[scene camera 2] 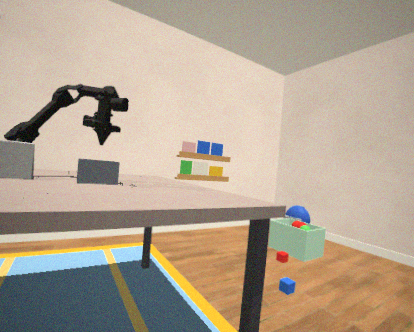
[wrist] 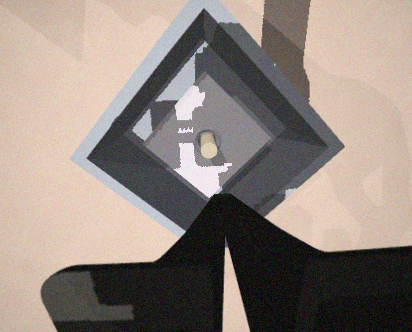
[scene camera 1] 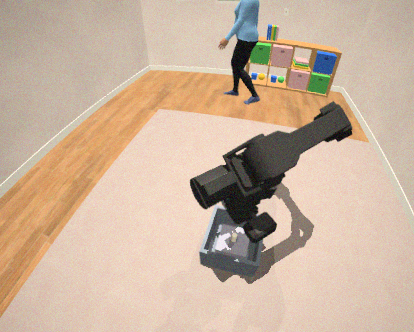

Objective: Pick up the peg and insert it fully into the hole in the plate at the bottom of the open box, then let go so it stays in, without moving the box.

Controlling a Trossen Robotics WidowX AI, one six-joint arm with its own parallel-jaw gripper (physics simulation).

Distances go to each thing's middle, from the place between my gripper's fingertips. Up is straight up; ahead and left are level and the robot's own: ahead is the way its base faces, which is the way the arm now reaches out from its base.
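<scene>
The grey plate (scene camera 1: 238, 249) is 13 cm below my hand and 1 cm behind it. And there's the grey-blue box (scene camera 1: 248, 266), with my hand 12 cm above it and 1 cm past it.
</scene>
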